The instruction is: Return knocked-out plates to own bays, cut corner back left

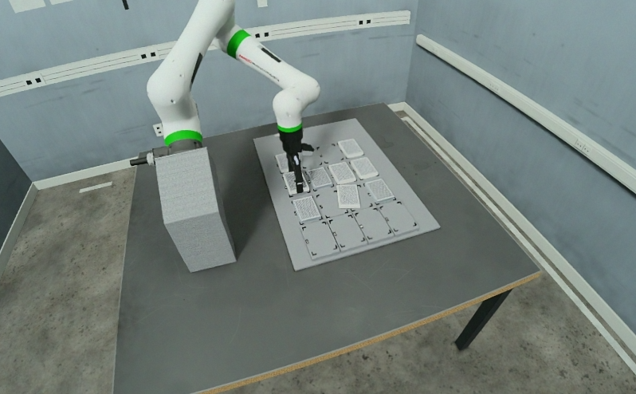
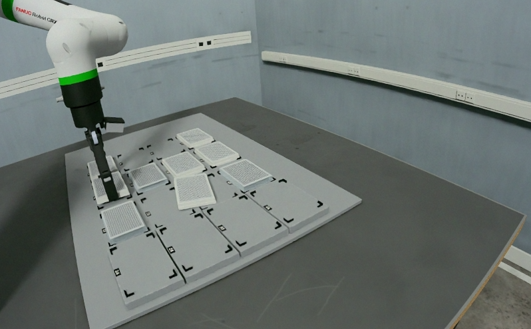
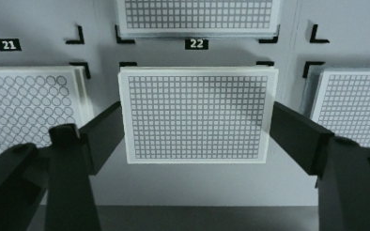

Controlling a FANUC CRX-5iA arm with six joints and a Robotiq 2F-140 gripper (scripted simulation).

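My gripper is now 60 mm short of the label 22 and 30 mm above it. Round my hand: bay label: 270 mm ahead, 170 mm to the right, 30 mm below; then 384-well plate: 160 mm to the right, 20 mm below.
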